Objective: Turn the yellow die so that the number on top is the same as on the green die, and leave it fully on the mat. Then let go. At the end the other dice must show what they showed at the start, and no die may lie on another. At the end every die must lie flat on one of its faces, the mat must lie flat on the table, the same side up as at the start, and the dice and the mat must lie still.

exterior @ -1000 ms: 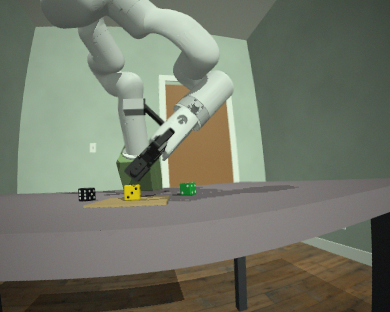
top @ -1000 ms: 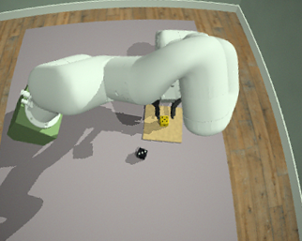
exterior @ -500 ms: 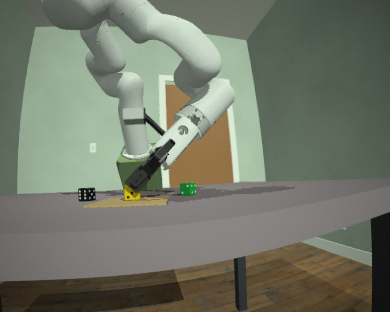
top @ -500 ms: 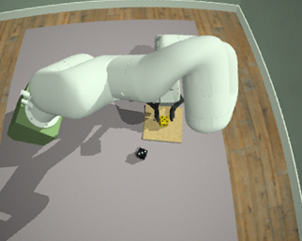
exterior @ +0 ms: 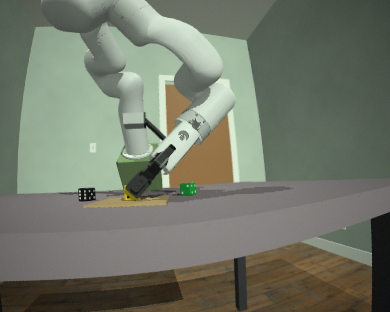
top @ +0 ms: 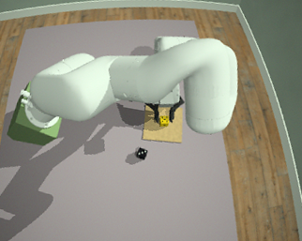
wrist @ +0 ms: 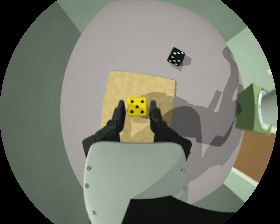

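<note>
Now: the yellow die 10 mm to the right of my hand and 10 mm below it. Round my hand: green die (100 mm behind, 100 mm to the left, 20 mm below); black die (60 mm behind, 140 mm to the right, 20 mm below); mat (10 mm to the right, 30 mm below).
</note>
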